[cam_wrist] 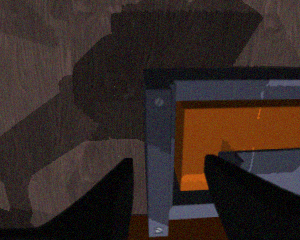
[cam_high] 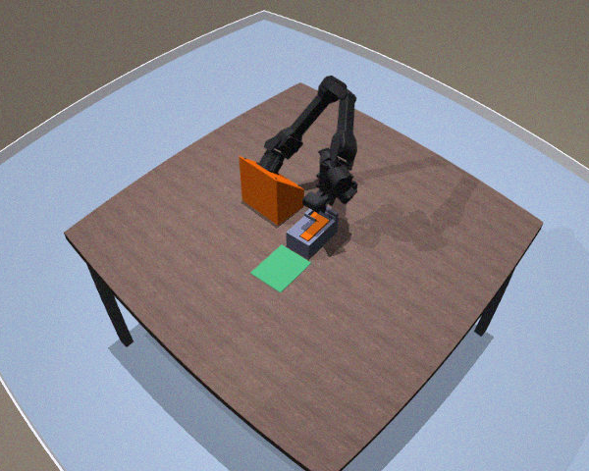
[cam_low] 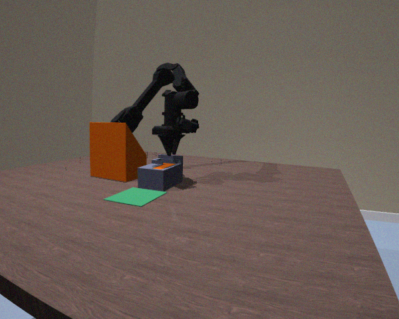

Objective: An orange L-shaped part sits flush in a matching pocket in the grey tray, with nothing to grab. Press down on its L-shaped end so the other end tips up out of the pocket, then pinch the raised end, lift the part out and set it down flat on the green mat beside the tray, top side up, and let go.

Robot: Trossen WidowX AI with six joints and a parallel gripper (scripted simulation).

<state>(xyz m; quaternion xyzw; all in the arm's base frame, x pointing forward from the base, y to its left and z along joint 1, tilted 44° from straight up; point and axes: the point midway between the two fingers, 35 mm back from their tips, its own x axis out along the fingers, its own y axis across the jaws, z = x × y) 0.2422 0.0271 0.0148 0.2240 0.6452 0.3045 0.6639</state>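
Now: gripper tip 50 mm to the left of the orange L-shaped part and 40 mm above it. The rest, counted from my gripper tip: green mat 20 mm ahead, 220 mm to the right, 100 mm below; grey tray 60 mm to the right, 100 mm below.
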